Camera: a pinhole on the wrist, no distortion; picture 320 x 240 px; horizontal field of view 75.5 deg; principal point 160.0 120.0 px. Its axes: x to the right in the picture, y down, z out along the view. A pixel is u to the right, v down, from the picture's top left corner.
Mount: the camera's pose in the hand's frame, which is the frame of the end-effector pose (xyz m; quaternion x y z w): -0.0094 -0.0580 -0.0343 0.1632 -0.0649 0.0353 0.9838
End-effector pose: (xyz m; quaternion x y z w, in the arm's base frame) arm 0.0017 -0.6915 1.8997 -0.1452 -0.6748 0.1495 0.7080
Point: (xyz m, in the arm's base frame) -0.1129 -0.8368 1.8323
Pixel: 38 137
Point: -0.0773 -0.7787 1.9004
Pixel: 135 154
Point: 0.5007 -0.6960 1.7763
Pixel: behind the camera
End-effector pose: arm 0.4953 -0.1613 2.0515 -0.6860 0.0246 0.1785 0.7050
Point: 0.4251 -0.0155 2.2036
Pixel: 120 125
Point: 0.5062 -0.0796 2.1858
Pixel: 180 71
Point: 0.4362 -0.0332 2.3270
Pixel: 96 28
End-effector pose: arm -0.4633 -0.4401 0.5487 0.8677 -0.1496 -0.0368 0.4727
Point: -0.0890 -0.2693 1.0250
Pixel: behind the camera
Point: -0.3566 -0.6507 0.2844
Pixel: 286 130
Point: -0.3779 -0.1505 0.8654
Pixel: behind the camera
